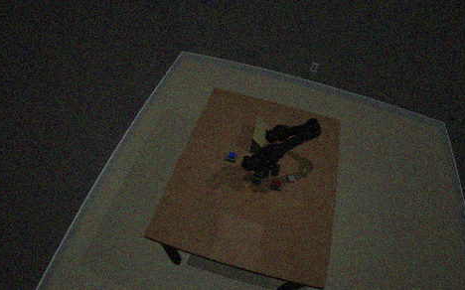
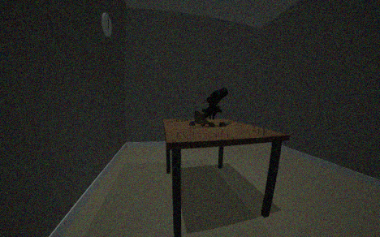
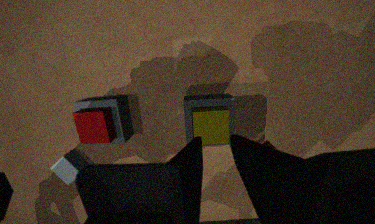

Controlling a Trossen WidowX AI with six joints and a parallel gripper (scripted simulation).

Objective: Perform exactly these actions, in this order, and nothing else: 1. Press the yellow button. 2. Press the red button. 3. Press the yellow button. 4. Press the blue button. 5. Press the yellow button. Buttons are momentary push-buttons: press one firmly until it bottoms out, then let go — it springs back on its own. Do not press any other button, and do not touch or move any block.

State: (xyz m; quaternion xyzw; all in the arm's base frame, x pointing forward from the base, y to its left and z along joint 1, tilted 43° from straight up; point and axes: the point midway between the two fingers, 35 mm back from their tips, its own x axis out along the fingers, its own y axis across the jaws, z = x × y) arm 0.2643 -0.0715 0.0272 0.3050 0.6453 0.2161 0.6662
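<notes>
Now: the yellow button 30 mm below my gripper tip. Round my gripper tip: blue button (110 mm behind, 160 mm to the right, 30 mm below); orange block (70 mm behind, 60 mm to the right, 50 mm below); red button (20 mm ahead, 110 mm to the left, 30 mm below).
</notes>
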